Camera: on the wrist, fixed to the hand. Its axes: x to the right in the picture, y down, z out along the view.
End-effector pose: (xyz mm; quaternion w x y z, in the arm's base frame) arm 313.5 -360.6 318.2 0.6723 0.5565 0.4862 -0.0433
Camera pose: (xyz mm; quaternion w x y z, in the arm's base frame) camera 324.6 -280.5 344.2 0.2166 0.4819 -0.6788 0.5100
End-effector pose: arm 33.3 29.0 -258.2 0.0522 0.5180 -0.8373 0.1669
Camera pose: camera -32.6 48.9 -208.4 0.3651 0.7334 0.5671 0.0851
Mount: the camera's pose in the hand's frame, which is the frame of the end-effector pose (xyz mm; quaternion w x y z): 26.2 55.2 -59.0 0.0617 -0.0151 -0.2570 0.9643
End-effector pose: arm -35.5 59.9 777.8 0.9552 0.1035 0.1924 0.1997
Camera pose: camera -56.3 127.7 731.0 0.0826 -0.2288 0.3364 -0.9097
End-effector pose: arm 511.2 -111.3 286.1 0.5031 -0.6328 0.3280 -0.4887
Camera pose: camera 467.5 -169.1 241.8 0.5771 0.1441 0.5086 0.6226
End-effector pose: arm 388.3 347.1 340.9 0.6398 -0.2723 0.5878 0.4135
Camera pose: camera 309.5 331.5 313.4 0.2123 -0.6466 -0.1282 -0.7214
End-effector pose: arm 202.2 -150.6 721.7 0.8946 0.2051 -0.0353 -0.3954
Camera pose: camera 271.7 -116.2 687.0 0.4305 -0.1365 -0.4239 0.7851
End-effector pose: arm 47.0 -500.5 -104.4 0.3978 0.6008 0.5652 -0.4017
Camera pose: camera 105.1 -438.6 -106.2 0.5662 0.4729 -0.6407 0.2129
